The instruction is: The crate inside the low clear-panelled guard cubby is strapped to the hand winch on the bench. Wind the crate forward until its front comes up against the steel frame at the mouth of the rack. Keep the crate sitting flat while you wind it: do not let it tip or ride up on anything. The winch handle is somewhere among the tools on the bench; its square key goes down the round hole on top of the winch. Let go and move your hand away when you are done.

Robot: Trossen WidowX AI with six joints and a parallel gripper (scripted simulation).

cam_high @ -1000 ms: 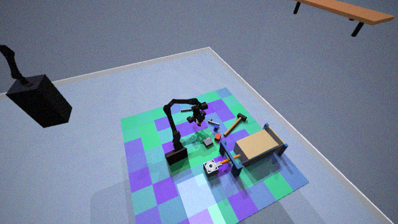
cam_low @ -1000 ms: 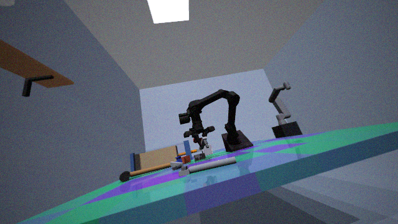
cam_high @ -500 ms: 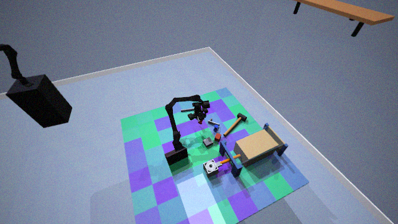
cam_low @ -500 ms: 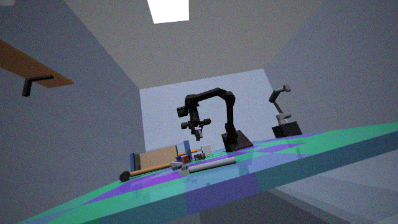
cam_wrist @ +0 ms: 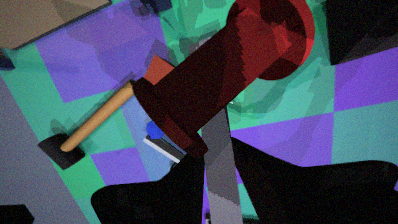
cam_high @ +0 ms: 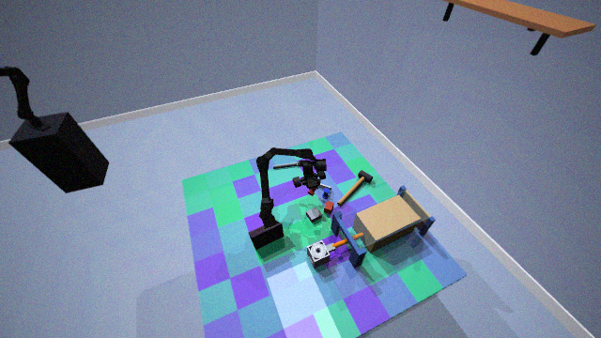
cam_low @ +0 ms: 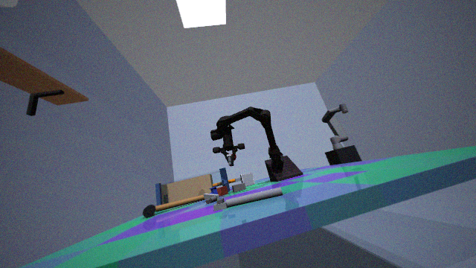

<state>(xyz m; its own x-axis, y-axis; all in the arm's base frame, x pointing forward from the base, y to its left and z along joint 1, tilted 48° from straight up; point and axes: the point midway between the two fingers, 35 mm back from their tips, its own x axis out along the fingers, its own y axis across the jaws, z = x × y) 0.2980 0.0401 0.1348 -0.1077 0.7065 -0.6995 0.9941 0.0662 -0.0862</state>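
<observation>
Right now my gripper tip is 50 mm to the left of the dark red knob and 30 mm below it. Also, from my gripper tip: blue steel frame 340 mm to the right, 80 mm ahead, 60 mm below; then grey block 150 mm below, 100 mm to the right, 10 mm behind; then red-knobbed crank handle 20 mm above, 10 mm to the right.
</observation>
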